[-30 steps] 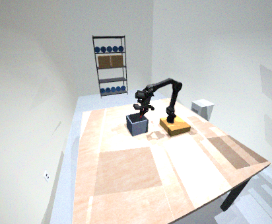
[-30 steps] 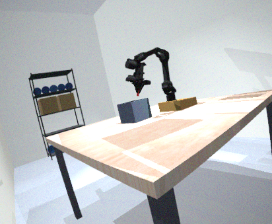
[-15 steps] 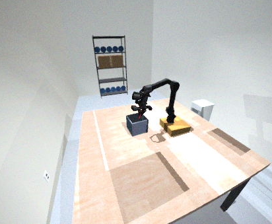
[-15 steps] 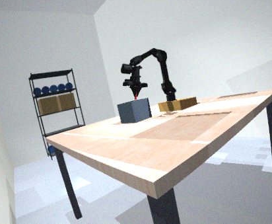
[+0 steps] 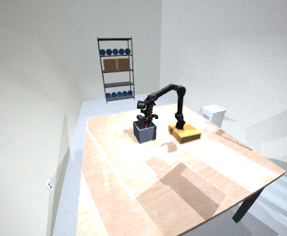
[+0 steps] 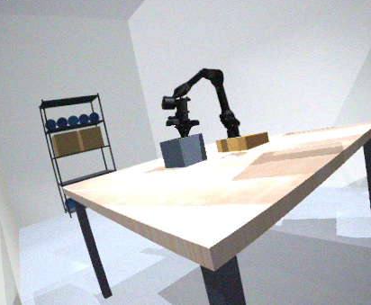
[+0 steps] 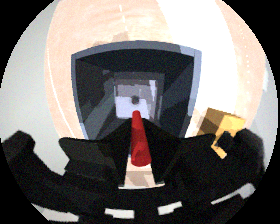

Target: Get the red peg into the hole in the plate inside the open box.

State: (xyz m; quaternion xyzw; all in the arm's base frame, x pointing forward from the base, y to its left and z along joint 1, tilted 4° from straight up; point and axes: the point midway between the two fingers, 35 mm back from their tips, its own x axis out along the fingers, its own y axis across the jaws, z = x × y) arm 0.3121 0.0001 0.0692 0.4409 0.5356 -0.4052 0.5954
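The red peg lies 2 cm above my gripper tip.
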